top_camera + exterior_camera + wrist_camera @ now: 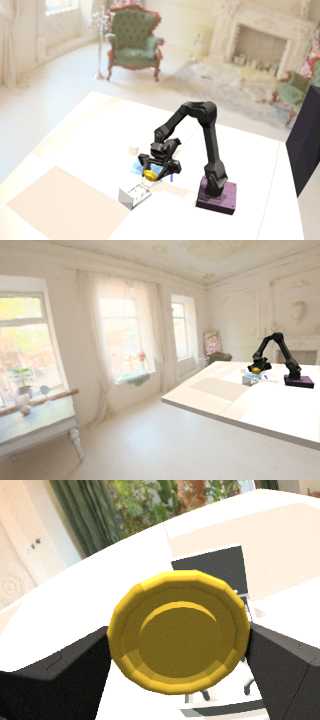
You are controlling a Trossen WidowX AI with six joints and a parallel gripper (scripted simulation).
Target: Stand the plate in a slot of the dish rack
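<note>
The grey dish rack lies 4 cm ahead of my gripper tip, 3 cm to the left of it and 7 cm below it. From my gripper tip the other things lie so: blue spoon 10 cm behind, 15 cm to the right, 9 cm below; then yellow plate 1 cm to the right; then light blue mat 17 cm to the right, 9 cm below.
</note>
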